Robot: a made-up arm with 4 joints.
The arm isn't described. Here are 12 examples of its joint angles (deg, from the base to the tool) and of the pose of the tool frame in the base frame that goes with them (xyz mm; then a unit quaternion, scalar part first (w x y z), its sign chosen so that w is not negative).
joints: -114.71 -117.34 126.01 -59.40
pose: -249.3 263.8 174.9 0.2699 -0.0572 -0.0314 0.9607
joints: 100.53 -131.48 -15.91 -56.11
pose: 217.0 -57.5 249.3 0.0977 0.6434 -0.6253 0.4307
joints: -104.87 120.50 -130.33 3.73
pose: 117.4 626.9 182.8 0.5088 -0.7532 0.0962 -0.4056
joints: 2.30 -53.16 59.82 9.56
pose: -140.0 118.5 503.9 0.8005 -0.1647 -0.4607 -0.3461
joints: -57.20 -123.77 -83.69 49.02
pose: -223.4 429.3 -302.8 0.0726 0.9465 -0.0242 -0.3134
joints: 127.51 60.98 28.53 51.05
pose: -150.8 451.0 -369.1 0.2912 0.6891 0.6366 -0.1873
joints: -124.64 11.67 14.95 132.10
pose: -10.7 187.7 709.1 0.2154 0.2803 -0.3255 0.8770
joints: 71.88 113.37 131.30 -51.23
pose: 105.4 250.0 353.1 0.7841 0.5319 -0.1729 -0.2691
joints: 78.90 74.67 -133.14 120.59
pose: 347.3 -3.1 -1.5 0.1314 -0.3276 0.8476 -0.3963
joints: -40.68 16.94 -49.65 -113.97
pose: 81.3 693.2 -3.5 0.4497 -0.8838 -0.0449 0.1214
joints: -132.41 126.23 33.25 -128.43
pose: 428.6 582.8 -261.9 0.5869 0.3462 0.7159 0.1524
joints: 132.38 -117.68 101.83 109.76
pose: 705.0 47.7 338.8 0.9102 -0.0299 0.3973 0.1128
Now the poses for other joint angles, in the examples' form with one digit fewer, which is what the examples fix.
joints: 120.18 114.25 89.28 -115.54
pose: 515 606 424 0.966 -0.009 0.258 0.008
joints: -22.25 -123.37 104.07 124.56
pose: -740 19 278 0.610 -0.079 -0.786 0.065
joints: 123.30 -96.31 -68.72 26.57
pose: 223 48 468 0.011 -0.348 0.494 -0.797
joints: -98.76 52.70 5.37 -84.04
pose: -99 815 53 0.193 -0.609 -0.729 -0.247
